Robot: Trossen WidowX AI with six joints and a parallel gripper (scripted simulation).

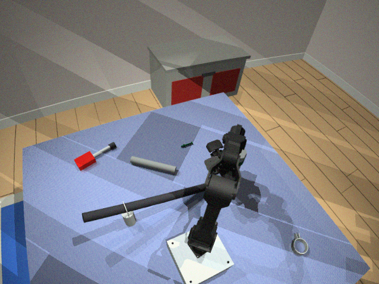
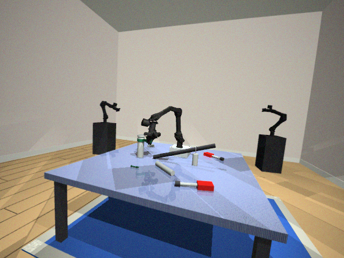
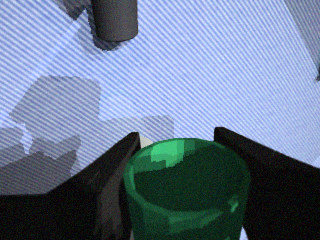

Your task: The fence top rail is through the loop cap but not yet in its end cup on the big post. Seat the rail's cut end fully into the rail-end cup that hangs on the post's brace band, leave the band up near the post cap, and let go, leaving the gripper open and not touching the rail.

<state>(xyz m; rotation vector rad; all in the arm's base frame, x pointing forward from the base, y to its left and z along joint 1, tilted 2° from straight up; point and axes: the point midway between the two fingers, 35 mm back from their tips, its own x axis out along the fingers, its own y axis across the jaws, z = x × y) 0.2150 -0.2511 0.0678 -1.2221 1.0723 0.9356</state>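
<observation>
Right now the green rail-end cup is 3 cm above my gripper tip, 2 cm to the right of it and 1 cm behind it. From my gripper tip the other things lie so: green bolt 26 cm ahead, 12 cm below, 3 cm to the right; short post 41 cm to the left, 4 cm ahead, 2 cm below; grey tube 23 cm ahead, 19 cm to the left, 11 cm below.
</observation>
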